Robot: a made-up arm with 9 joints. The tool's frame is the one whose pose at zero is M.
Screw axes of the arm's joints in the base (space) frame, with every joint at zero. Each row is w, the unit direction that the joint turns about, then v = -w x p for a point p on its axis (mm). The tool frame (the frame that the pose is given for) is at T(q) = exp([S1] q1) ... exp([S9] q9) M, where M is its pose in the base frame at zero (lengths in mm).
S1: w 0 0 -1 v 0 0 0
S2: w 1 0 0 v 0 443 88
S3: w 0 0 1 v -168 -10 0
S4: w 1 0 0 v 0 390 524
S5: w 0 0 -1 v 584 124 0
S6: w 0 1 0 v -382 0 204
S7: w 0 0 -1 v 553 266 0
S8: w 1 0 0 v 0 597 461
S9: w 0 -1 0 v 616 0 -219
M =
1 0 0 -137
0 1 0 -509
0 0 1 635
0 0 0 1
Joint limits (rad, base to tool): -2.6..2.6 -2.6..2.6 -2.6..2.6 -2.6..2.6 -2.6..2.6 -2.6..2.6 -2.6..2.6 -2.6..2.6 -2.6..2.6
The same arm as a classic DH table. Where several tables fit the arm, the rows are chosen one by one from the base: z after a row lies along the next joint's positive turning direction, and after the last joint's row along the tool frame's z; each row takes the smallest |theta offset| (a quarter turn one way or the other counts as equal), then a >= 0, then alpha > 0; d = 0 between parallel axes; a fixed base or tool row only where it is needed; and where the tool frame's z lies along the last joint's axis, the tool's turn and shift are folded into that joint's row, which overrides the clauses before.
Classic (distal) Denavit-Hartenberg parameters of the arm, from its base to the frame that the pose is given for. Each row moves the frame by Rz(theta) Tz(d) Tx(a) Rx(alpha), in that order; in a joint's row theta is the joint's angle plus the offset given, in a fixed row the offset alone. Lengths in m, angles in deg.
base (fixed): theta offset 0; d 0; a 0; alpha 180
joint 1: theta offset 90; d -0.443; a 0.088; alpha 90
joint 2: theta offset 0; d 0.01; a 0.08; alpha 90
joint 3: theta offset 0; d -0.053; a 0.356; alpha -90
joint 4: theta offset 0; d 0.114; a 0.06; alpha -90
joint 5: theta offset -90; d 0.008; a 0.08; alpha 90
joint 6: theta offset 0; d 0.031; a 0.062; alpha -90
joint 7: theta offset -90; d -0.215; a 0.092; alpha -90
joint 8: theta offset 90; d -0.047; a 0.019; alpha -90
joint 9: theta offset 90; d 0.048; a 0.356; alpha 90
tool (fixed): theta offset 180; d 0.019; a 0; alpha 0
Joint limits (deg, base to tool): -148.97..148.97 -148.97..148.97 -148.97..148.97 -148.97..148.97 -148.97..148.97 -148.97..148.97 -148.97..148.97 -148.97..148.97 -148.97..148.97

